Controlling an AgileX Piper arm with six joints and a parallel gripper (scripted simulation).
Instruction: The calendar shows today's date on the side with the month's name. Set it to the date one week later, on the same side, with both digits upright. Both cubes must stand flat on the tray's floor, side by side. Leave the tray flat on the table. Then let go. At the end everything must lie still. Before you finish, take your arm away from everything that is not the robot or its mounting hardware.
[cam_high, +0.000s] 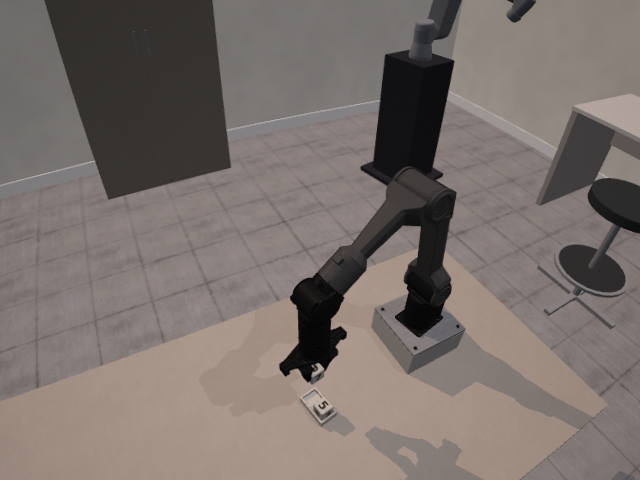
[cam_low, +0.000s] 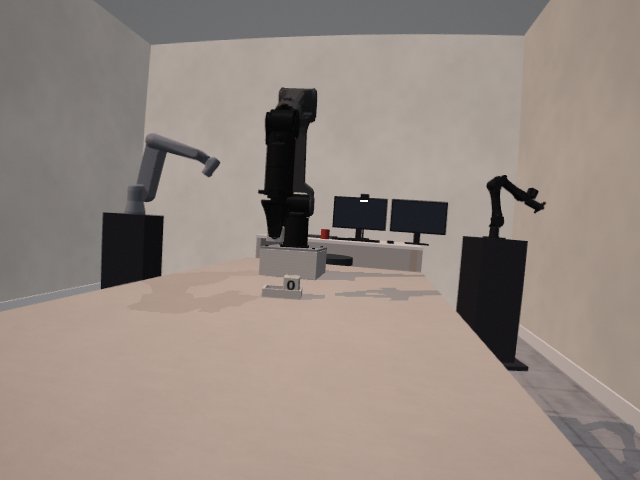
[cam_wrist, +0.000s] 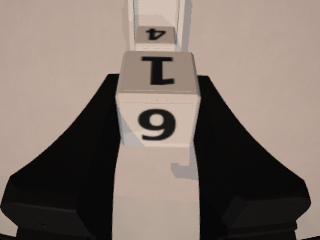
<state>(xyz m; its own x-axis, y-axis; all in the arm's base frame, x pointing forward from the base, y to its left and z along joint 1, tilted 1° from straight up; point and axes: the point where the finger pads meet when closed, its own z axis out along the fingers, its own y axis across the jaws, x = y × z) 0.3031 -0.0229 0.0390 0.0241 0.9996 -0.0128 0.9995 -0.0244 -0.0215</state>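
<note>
The tray is 12 cm below my hand and 2 cm to the left of it. From my hand the other things lie so: white number cube: right at my hand.
</note>
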